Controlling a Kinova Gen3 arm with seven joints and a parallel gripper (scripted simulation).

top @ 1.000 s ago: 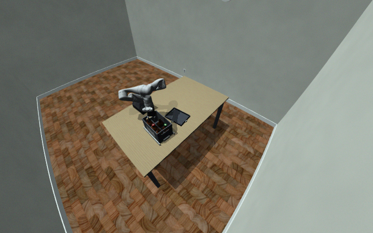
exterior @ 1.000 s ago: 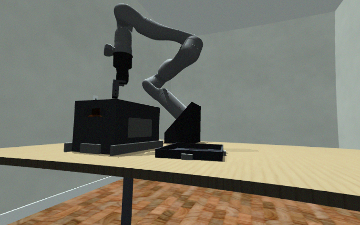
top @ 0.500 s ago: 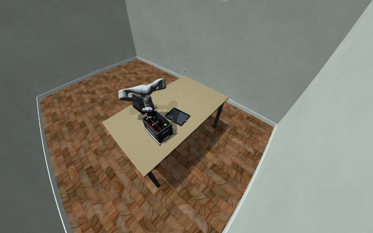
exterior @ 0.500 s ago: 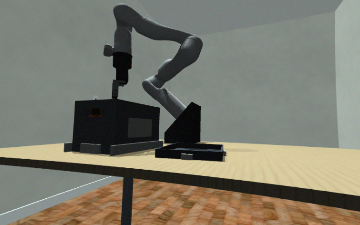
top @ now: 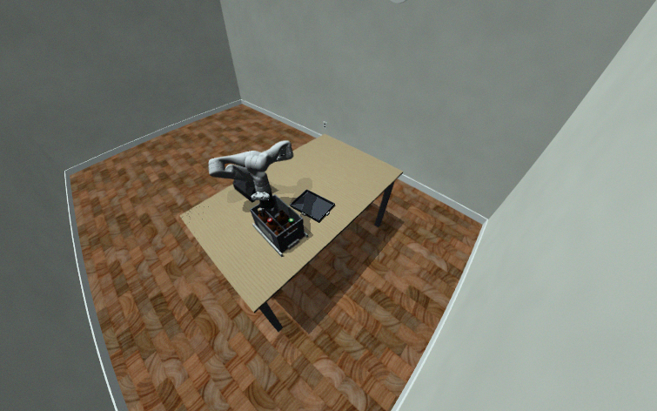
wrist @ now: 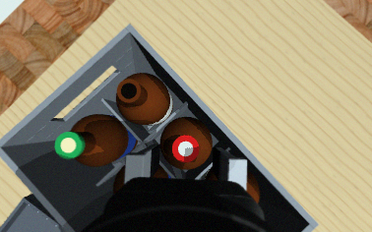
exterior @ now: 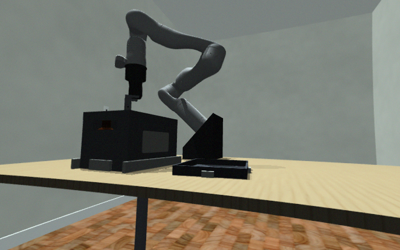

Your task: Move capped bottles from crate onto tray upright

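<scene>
The dark crate is 120 mm below my hand, 40 mm to the left of it and 10 mm ahead of it. Also, from my hand: black tray 340 mm to the left, 190 mm below, 30 mm ahead; then green-capped bottle 110 mm below, 100 mm ahead, 70 mm to the left.
</scene>
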